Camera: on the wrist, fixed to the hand. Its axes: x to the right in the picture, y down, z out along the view.
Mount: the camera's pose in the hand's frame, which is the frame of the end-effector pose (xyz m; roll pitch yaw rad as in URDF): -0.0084 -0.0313 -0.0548 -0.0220 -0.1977 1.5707
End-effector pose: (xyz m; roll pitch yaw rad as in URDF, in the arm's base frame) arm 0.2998 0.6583 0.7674 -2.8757 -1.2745 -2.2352
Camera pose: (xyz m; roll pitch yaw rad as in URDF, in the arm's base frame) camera 0.3498 0.6965 0.7772 -1.8594 0.1308 2.9232
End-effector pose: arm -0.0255 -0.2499 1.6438 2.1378 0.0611 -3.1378
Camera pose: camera -0.0171 -0.3129 1.6473 3.0313 -0.8041 1.6383
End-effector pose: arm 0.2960 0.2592 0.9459 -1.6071 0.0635 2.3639
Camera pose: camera 0.3381 0.2930 0.9796 0.3543 1.3975 -1.9774
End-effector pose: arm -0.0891 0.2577 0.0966 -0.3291 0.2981 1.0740
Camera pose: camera -0.0572 0.2173 0.0592 0.2785 0.1256 2.6835
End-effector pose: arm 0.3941 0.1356 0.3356 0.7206 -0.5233 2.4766
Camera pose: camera 0.3677 0.1402 0.2778 -0.7818 -0.7591 -1.6567
